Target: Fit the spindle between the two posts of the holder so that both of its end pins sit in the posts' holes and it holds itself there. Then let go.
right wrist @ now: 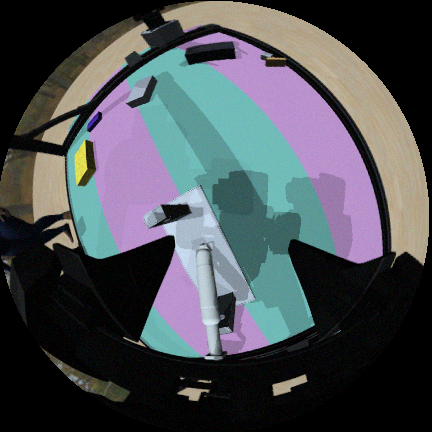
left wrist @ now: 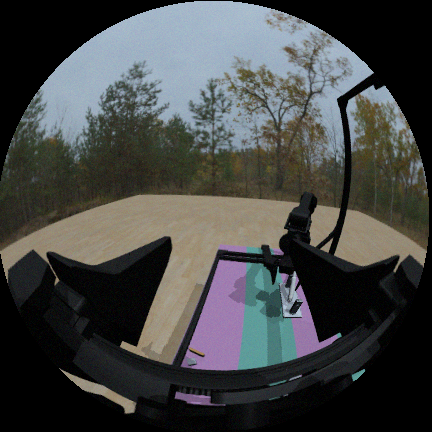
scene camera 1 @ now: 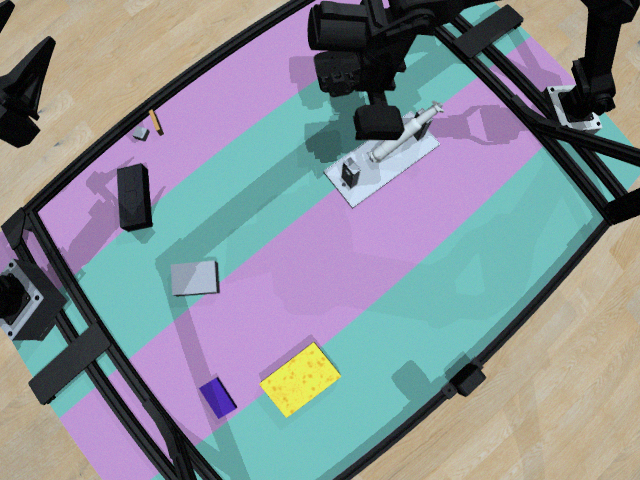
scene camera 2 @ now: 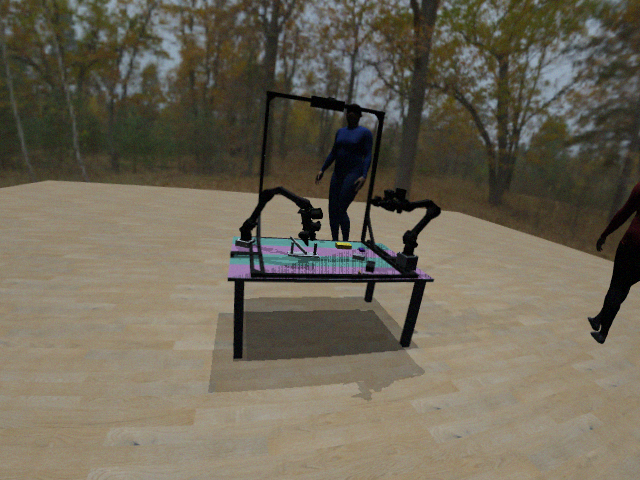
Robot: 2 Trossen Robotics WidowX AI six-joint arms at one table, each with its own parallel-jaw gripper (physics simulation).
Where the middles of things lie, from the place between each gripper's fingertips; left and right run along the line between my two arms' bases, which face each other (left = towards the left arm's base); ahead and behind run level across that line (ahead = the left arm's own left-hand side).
I see the spindle (scene camera 1: 414, 125) 130 mm behind my left hand, 410 mm to the right of it and 360 mm below it. The rest, counted from my left hand: base plate (scene camera 1: 373, 176): 140 mm behind, 380 mm to the right, 420 mm below.
I see my right gripper 100 mm above the base plate, 50 mm past it and 40 mm to the left of it. From my right hand the other things lie so: spindle 80 mm to the right, 40 mm below, 40 mm behind.
